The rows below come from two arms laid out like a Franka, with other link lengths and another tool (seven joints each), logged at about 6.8 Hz.
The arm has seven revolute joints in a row. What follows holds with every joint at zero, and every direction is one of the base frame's.
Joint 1 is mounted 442.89 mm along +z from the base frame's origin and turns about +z.
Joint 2 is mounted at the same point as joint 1 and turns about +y.
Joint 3 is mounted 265.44 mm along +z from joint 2 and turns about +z.
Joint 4 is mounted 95.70 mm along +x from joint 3 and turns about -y.
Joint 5 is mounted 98.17 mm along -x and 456.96 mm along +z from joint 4 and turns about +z.
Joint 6 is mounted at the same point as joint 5 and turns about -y.
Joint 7 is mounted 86.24 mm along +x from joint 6 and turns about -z.
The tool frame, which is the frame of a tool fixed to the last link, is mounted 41.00 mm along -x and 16.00 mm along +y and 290.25 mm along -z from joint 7; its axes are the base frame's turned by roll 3.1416, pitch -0.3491 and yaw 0.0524 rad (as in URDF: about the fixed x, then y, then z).
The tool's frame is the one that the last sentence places.
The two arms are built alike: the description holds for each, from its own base.
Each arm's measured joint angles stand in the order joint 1, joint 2, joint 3, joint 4, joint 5, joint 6, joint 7.
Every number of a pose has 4 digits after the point.
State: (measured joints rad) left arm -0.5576 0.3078 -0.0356 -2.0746 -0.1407 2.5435 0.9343; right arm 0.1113 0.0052 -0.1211 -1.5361 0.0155 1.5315 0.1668
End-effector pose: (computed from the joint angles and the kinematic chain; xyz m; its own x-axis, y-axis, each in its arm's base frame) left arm 0.5732 -0.3557 0.1249 0.1572 -0.8483 0.5056 -0.9762 -0.2109 -0.0505; right arm 0.5968 0.0213 0.5291 0.9357 -0.1209 0.3313 -0.1234 -0.9923 -0.0137
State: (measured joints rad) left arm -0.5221 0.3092 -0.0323 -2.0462 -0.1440 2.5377 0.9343; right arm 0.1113 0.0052 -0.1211 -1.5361 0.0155 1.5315 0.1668
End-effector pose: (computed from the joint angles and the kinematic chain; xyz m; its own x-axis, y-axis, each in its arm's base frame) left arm 0.5976 -0.3403 0.1376 0.1828 -0.8347 0.5195 -0.9658 -0.2512 -0.0638; right arm 0.5968 0.0213 0.5291 0.9357 -0.1209 0.3313 -0.1234 -0.9923 -0.0137
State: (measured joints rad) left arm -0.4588 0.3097 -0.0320 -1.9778 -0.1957 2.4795 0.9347; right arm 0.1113 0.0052 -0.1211 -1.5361 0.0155 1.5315 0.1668
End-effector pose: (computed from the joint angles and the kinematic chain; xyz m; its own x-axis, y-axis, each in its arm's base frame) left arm 0.6305 -0.3179 0.1652 0.2642 -0.7909 0.5520 -0.9395 -0.3405 -0.0383; right arm 0.5968 0.0213 0.5291 0.9357 -0.1209 0.3313 -0.1234 -0.9923 -0.0137
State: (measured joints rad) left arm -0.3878 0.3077 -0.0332 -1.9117 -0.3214 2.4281 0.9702; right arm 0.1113 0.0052 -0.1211 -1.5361 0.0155 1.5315 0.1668
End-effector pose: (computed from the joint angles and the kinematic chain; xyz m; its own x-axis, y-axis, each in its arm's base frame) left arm 0.6614 -0.2989 0.1957 0.3553 -0.7003 0.6192 -0.8988 -0.4379 0.0205; right arm 0.5968 0.0213 0.5291 0.9357 -0.1209 0.3313 -0.1234 -0.9923 -0.0137
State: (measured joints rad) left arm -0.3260 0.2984 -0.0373 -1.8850 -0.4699 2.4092 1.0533; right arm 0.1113 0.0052 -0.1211 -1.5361 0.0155 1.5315 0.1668
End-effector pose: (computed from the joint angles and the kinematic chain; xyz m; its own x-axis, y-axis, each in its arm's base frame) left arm 0.6832 -0.2848 0.2172 0.3979 -0.6034 0.6911 -0.8699 -0.4875 0.0751; right arm 0.5968 0.0213 0.5291 0.9357 -0.1209 0.3313 -0.1234 -0.9923 -0.0137
